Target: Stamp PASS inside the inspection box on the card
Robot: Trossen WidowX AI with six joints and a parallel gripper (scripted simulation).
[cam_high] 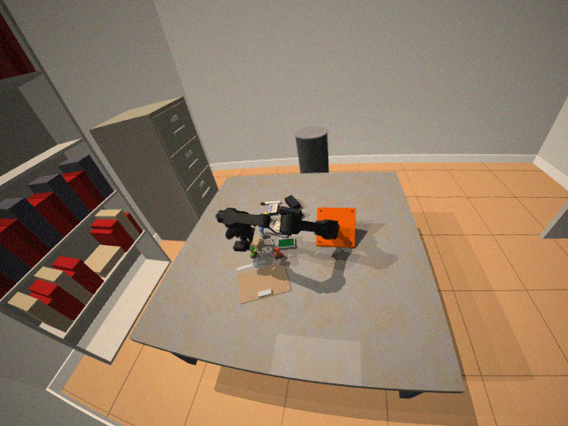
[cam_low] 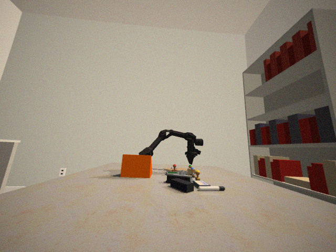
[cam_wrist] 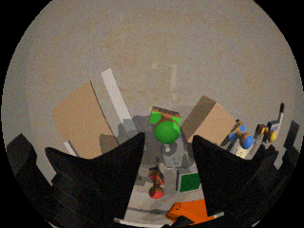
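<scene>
Now: gripper tip 5 cm above the green-knobbed stamp. The rest, counted from my gripper tip: red-knobbed stamp: 13 cm behind, 5 cm below, 1 cm to the right; brown box: 6 cm to the right, 5 cm below; blue-knob stamp: 14 cm to the right, 5 cm below.
</scene>
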